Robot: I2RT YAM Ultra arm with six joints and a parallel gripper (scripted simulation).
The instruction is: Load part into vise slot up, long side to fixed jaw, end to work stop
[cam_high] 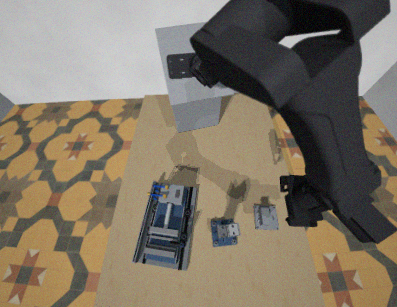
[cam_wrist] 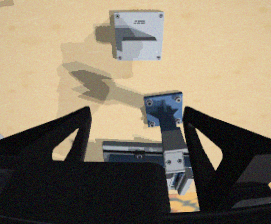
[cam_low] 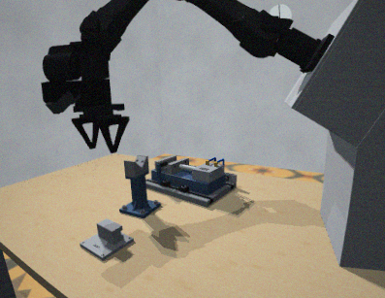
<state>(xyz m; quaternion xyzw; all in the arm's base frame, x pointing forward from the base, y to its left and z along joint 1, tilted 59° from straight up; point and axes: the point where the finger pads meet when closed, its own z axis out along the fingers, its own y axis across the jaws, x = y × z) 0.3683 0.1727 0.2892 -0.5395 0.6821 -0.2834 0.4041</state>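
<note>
The part lies 210 mm below my hand. Also, from my hand: V-block post 180 mm below, 160 mm to the right, 40 mm ahead; infeed plate 230 mm below, 20 mm to the left, 10 mm ahead; work stop 340 mm to the right, 140 mm below, 60 mm ahead.
</note>
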